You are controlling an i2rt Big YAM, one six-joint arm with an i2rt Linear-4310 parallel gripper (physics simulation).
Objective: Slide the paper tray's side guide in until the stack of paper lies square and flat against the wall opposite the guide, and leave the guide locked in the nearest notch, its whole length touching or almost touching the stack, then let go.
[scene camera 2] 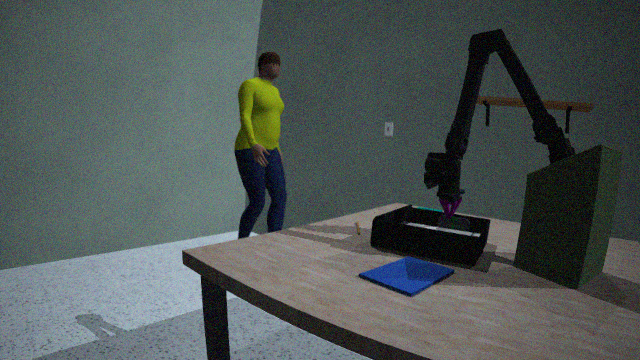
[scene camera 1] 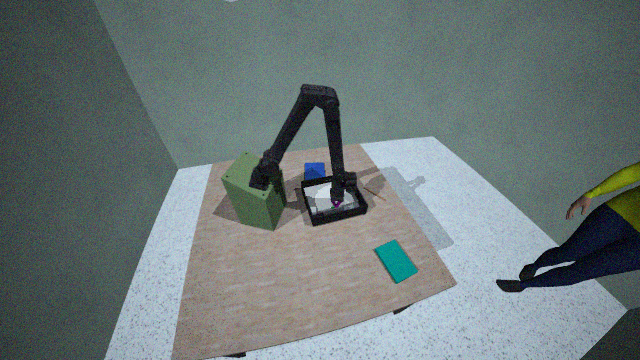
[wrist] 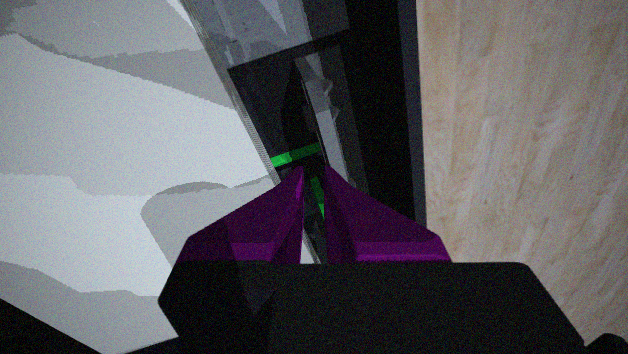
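Pixels of known places: gripper, fingertip midpoint: (scene camera 2: 448, 218) (scene camera 1: 336, 206) (wrist: 313, 177); arm's base, origin of the base link: (scene camera 2: 565, 167) (scene camera 1: 259, 179).
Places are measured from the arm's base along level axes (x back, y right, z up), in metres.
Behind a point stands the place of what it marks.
The black paper tray (scene camera 1: 340, 218) @(x -0.417, y 0.053, z -0.278 m) (scene camera 2: 425, 245) @(x -0.343, y -0.239, z -0.262 m) (wrist: 382, 100) @(x -0.422, y 0.048, z -0.241 m) stands on the table. A white paper stack (scene camera 1: 322, 191) @(x -0.328, y -0.148, z -0.254 m) (wrist: 150, 125) @(x -0.417, y -0.067, z -0.254 m) lies in it; shadows cross its top. The dark, see-through side guide (wrist: 255, 42) @(x -0.447, y -0.011, z -0.278 m) runs along the stack's edge in the wrist view, slanted there against the tray wall. Green parts (wrist: 295, 155) @(x -0.374, y 0.004, z -0.281 m) show on it, close to the fingertips. My gripper (scene camera 1: 336, 204) @(x -0.394, y 0.010, z -0.223 m) (scene camera 2: 450, 216) @(x -0.394, y 0.010, z -0.223 m) (wrist: 313, 177) @(x -0.394, y 0.010, z -0.223 m) is shut with nothing held between its purple fingers; a narrow gap shows. It points down inside the tray, over the guide's side. The notches and the stack's far edge are hidden or too dark to tell.
A tall green block (scene camera 1: 255, 200) @(x 0.015, y 0.094, z -0.049 m) (scene camera 2: 565, 220) @(x 0.032, y -0.151, z -0.133 m) stands beside the tray, by the arm's base. A blue flat piece (scene camera 1: 314, 171) @(x -0.288, y -0.391, z -0.288 m) (scene camera 2: 407, 276) @(x -0.279, y -0.425, z -0.289 m) and a teal one (scene camera 1: 396, 261) @(x -0.663, y 0.341, z -0.279 m) lie on the table. A thin stick (scene camera 1: 375, 193) @(x -0.685, y -0.141, z -0.288 m) (scene camera 2: 357, 228) @(x -0.670, y -0.161, z -0.293 m) lies near the tray. A person (scene camera 2: 262, 115) stands beyond the table.
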